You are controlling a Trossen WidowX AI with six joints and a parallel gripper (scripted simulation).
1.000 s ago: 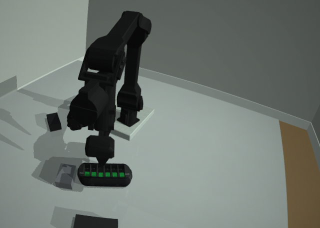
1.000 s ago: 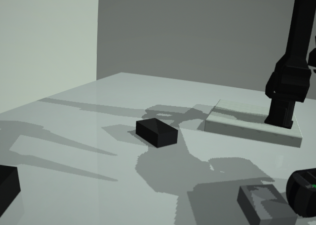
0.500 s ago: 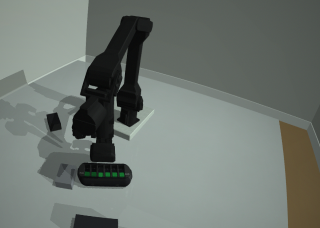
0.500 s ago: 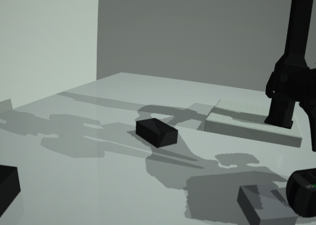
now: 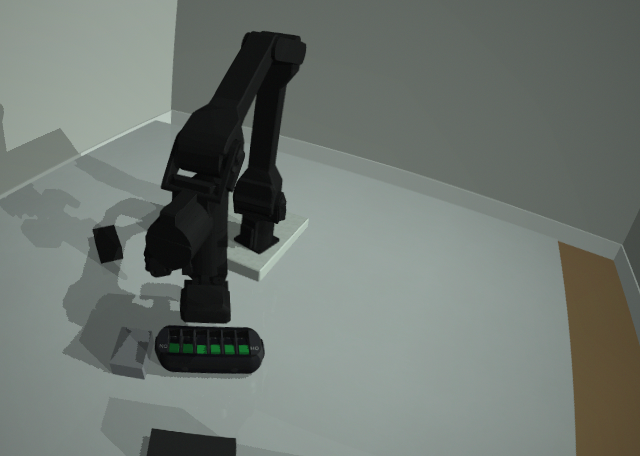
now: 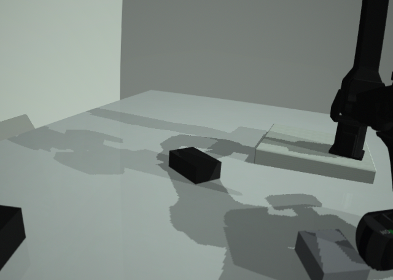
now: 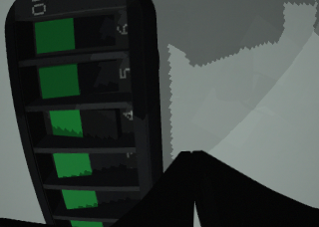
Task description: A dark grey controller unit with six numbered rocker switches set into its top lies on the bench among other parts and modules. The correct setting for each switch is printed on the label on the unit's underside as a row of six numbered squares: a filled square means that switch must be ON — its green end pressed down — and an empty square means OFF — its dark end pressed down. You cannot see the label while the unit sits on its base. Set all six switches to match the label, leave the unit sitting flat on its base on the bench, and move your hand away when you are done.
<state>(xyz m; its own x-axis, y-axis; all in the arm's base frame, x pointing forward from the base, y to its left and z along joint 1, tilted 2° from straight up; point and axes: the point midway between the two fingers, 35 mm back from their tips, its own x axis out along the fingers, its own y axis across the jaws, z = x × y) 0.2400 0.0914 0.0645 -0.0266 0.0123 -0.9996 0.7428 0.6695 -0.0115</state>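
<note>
The grey block lies 110 mm ahead of my gripper tip, 60 mm to the right of it and 50 mm below it.
</note>
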